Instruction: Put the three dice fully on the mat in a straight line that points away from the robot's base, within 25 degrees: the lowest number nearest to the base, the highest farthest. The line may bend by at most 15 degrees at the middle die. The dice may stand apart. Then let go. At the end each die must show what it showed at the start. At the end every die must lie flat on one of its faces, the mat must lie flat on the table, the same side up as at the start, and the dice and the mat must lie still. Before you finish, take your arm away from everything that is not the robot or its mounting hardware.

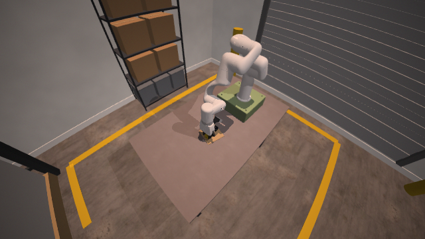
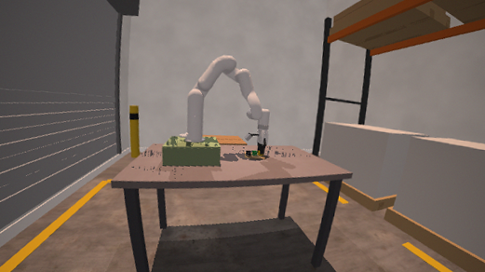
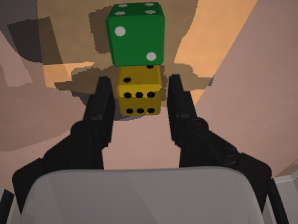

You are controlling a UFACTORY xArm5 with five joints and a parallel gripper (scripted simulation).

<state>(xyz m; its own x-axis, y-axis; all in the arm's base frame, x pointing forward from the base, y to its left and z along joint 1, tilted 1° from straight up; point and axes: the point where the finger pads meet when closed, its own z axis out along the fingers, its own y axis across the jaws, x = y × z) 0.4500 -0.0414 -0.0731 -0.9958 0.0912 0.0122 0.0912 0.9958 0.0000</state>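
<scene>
Now: the yellow die 2 cm below my hand. From my hand the other things lie so: green die 5 cm behind, 2 cm below; orange mat 4 cm behind, 4 cm below; black die 9 cm behind, 1 cm to the left, 2 cm below.
</scene>
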